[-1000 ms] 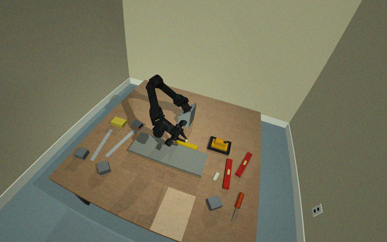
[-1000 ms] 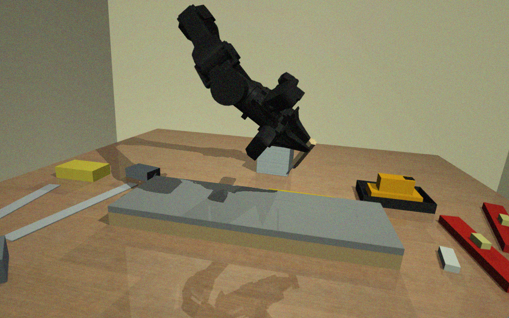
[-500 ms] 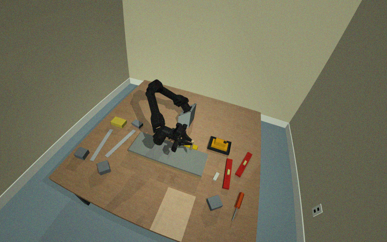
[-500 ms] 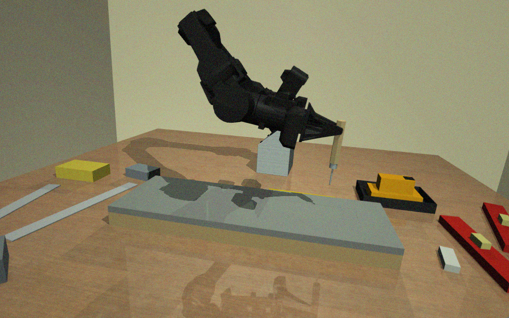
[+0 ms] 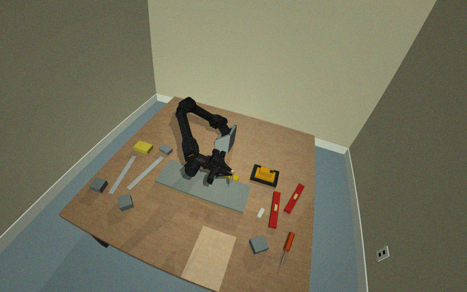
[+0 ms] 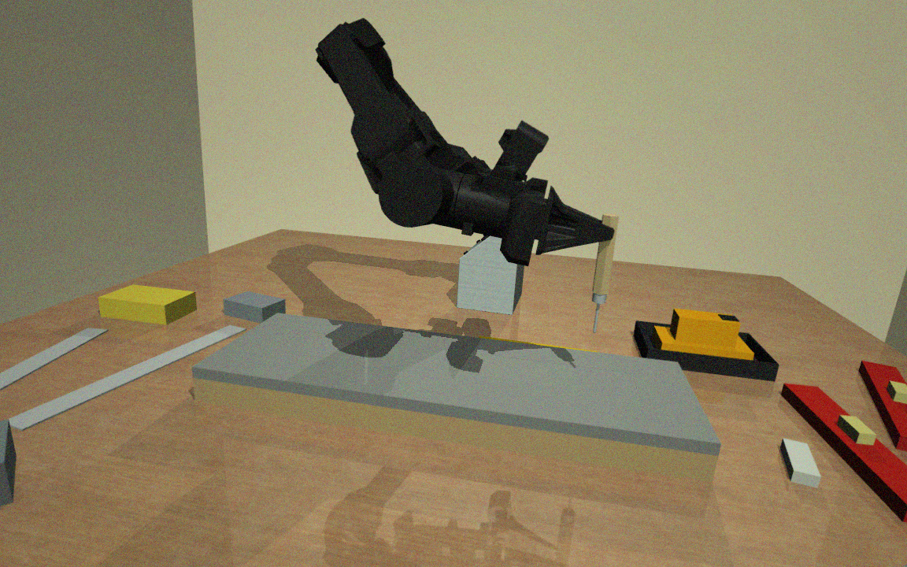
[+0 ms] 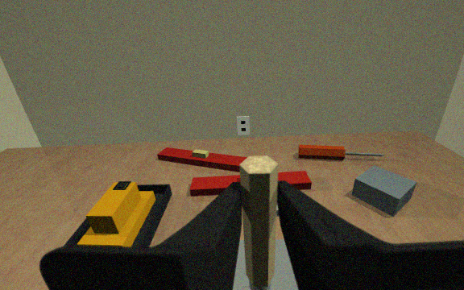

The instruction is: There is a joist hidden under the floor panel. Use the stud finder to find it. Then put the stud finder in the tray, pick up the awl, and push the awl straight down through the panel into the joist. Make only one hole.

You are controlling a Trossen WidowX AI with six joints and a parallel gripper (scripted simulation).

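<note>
My gripper tip is 6 cm above the awl. Also, from my gripper tip: thin yellow bar: 19 cm below, 13 cm behind, 6 cm to the right; then yellow stud finder: 21 cm behind, 19 cm to the left, 15 cm below; then small white block: 20 cm to the left, 20 cm below, 5 cm ahead.
</note>
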